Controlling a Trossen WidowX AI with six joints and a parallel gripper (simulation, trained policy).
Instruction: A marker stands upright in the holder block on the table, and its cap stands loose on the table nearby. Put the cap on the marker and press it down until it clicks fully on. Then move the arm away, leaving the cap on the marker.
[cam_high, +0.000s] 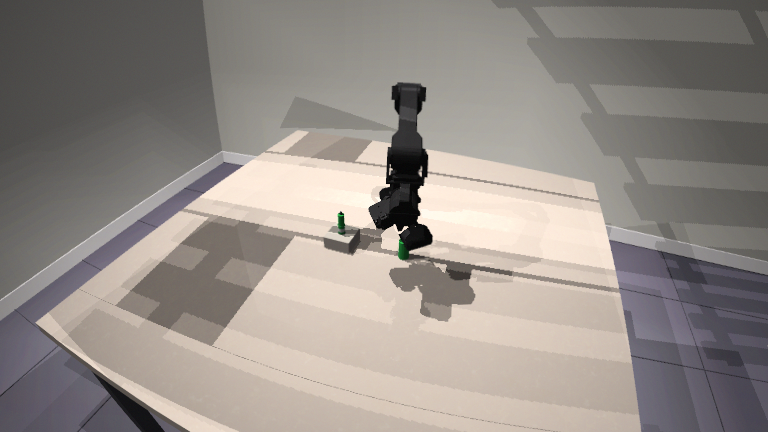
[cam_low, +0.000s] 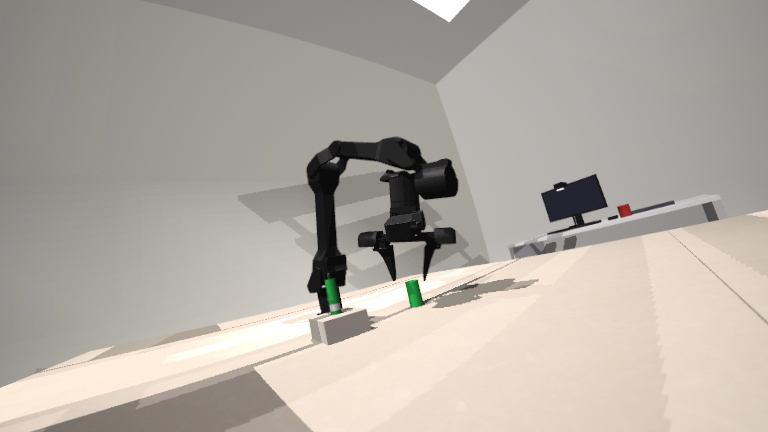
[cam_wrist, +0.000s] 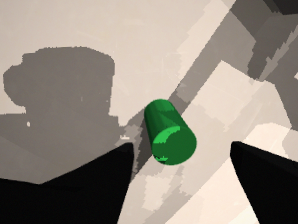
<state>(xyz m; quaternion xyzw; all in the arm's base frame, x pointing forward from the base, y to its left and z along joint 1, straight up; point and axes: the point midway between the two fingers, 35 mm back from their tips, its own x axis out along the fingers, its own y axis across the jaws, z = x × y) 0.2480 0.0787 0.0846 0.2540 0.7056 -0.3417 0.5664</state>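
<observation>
Now: gripper tip 30 mm above the green cap. From my gripper tip the other things lie so: holder block (170 mm to the right, 30 mm below, 10 mm ahead).
</observation>
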